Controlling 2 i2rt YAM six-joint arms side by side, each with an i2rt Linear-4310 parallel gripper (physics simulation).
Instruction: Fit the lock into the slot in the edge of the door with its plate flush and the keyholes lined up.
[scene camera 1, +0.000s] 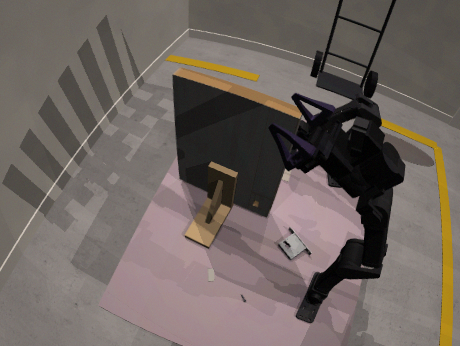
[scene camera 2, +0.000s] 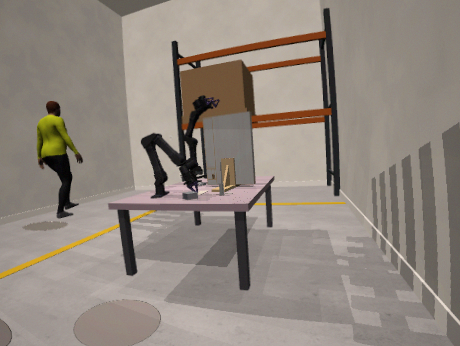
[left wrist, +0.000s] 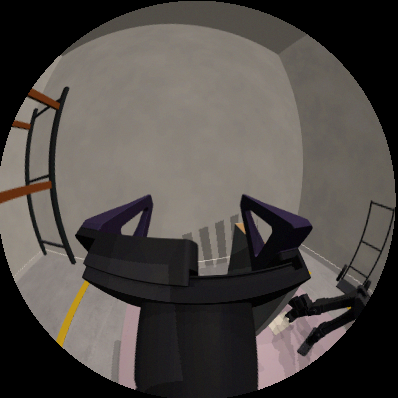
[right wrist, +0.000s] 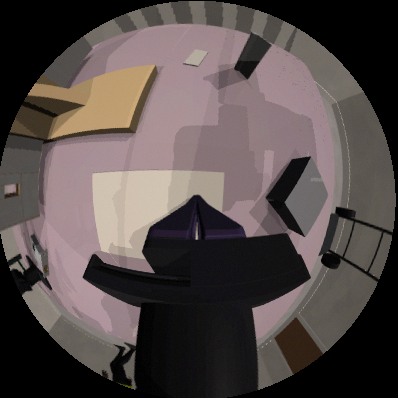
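Pixels of known places: left gripper, fingertip midpoint: (scene camera 1: 282, 108) (scene camera 2: 216, 98) (left wrist: 196, 199); right gripper, fingertip midpoint: (left wrist: 284, 315) (right wrist: 196, 199); left arm's base at its link origin: (scene camera 1: 313, 297) (right wrist: 37, 270); right arm's base at its link origin: (scene camera 2: 160, 195).
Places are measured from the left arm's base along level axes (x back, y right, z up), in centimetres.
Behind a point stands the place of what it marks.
Observation:
The grey lock (scene camera 1: 295, 248) {x -14.7, y 14.9, z 2.0 cm} (right wrist: 37, 251) {x -18.7, y 18.8, z 2.0 cm} lies flat on the table, apart from the upright door (scene camera 1: 225, 135) {x -49.7, y 21.6, z 36.9 cm} (scene camera 2: 235, 150) {x -55.5, y 25.8, z 27.1 cm} (right wrist: 17, 162). A small square hole shows low in the door; the edge slot cannot be made out. My left gripper (scene camera 1: 283, 111) {x -31.0, y 1.4, z 73.1 cm} (scene camera 2: 217, 102) {x -31.0, y 1.4, z 73.1 cm} (left wrist: 196, 199) {x -31.0, y 1.4, z 73.1 cm} is open and empty, high by the door's upper corner, well above the lock. My right gripper (scene camera 2: 194, 190) {x -38.3, y 55.2, z 0.5 cm} (right wrist: 196, 199) {x -38.3, y 55.2, z 0.5 cm} is shut on nothing, low over the table on the other side of the door, tips over a cream sheet (right wrist: 120, 200) {x -36.6, y 46.7, z 0.1 cm}.
Wooden stands (scene camera 1: 200, 234) {x -48.5, y 3.9, z 1.8 cm} (scene camera 2: 229, 172) {x -50.3, y 28.0, z 11.2 cm} (right wrist: 110, 102) {x -48.0, y 43.0, z 1.8 cm} brace the door. A grey block (scene camera 2: 190, 196) {x -43.7, y 71.3, z 1.8 cm} (right wrist: 307, 192) {x -41.8, y 67.2, z 3.6 cm} and a dark upright block (scene camera 2: 221, 189) {x -58.0, y 58.4, z 3.8 cm} (right wrist: 252, 55) {x -57.7, y 58.3, z 4.2 cm} stand near my right gripper. Small pale plates (scene camera 1: 211, 275) (right wrist: 196, 57) lie on the table. A person (scene camera 2: 51, 135) stands beyond it.

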